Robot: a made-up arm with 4 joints.
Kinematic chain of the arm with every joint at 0, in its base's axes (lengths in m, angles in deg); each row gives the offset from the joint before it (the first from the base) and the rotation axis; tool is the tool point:
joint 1: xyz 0 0 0.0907 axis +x
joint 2: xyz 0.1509 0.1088 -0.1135 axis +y
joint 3: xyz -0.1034 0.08 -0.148 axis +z
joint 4: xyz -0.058 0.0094 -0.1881 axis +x
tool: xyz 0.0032 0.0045 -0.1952
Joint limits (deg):
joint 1: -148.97..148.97
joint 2: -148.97..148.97
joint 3: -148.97..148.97
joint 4: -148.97..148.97
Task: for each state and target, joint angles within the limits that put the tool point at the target. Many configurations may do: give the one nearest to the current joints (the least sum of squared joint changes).
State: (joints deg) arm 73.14 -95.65 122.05 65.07
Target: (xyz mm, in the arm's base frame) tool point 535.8 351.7 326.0
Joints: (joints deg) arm 112.10 -86.24 105.11 68.39
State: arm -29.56 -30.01 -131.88 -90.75
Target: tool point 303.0 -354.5 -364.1
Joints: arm -75.11 -57.67 -129.49 -97.95
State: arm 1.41 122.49 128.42 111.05
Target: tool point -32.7 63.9 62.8
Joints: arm -6.73 81.98 146.72 147.65
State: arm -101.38 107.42 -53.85 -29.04
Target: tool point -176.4 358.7 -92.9
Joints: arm -80.57 129.79 -53.26 -0.57
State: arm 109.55 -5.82 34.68 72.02
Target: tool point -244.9 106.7 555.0
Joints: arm 126.77 22.14 39.43 75.50
